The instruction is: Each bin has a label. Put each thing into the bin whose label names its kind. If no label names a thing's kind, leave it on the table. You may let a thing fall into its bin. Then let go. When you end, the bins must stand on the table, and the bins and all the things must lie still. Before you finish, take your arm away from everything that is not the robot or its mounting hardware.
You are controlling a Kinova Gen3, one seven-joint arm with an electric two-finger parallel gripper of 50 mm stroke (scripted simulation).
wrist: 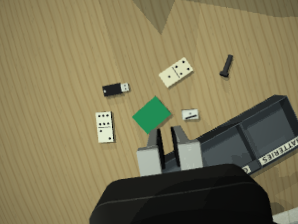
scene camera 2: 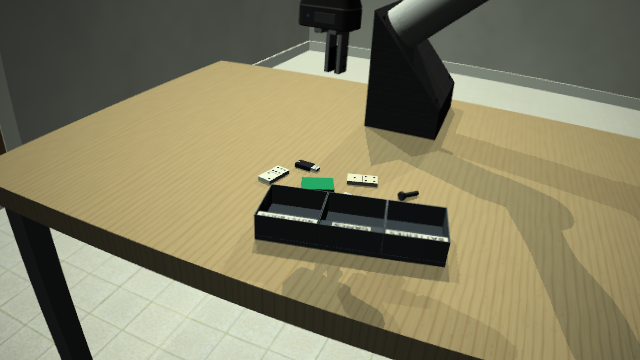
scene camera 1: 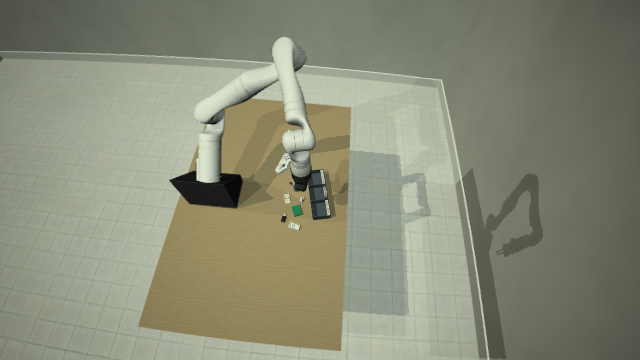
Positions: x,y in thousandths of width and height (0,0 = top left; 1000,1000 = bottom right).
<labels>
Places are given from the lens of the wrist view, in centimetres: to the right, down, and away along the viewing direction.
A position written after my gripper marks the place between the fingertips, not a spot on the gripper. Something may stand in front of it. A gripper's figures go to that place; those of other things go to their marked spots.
my gripper (wrist: 562,627): 1, 2, 18
flat green piece (wrist: 518,502): 1, 0, 36
</labels>
